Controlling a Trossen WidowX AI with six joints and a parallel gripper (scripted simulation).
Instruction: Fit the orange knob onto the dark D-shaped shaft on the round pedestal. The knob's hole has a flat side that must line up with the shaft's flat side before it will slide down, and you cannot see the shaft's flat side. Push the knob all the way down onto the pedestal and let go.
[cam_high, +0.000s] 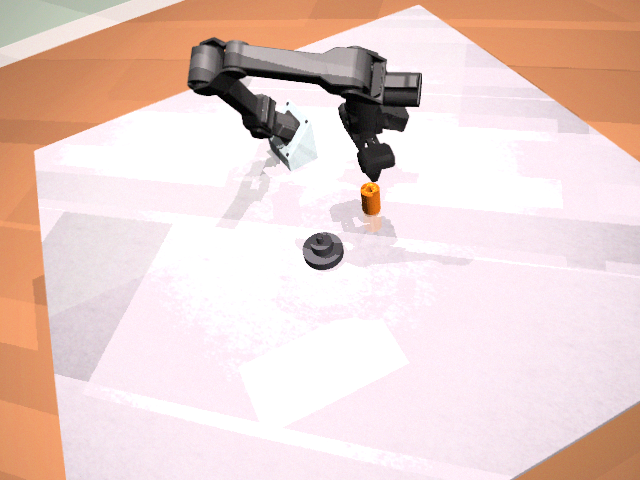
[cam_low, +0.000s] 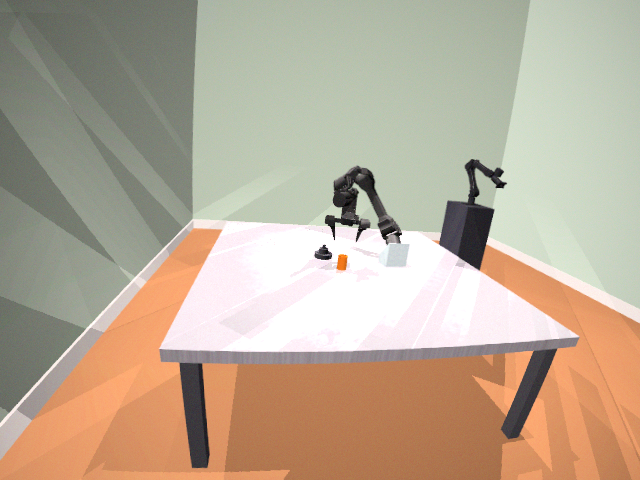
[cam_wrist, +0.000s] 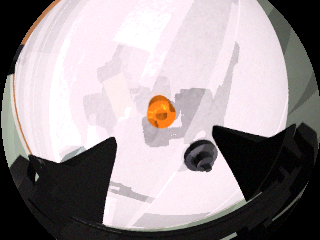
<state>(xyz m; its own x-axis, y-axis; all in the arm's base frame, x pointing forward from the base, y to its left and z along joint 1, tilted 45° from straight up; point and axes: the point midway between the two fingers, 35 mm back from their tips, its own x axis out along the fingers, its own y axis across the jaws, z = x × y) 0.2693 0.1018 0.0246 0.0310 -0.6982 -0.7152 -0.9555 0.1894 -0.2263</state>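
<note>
Now: gripper tip 10 cm above the orange knob. From my gripper tip the other things lie so: dark pedestal: 15 cm to the right, 10 cm below, 5 cm ahead.
</note>
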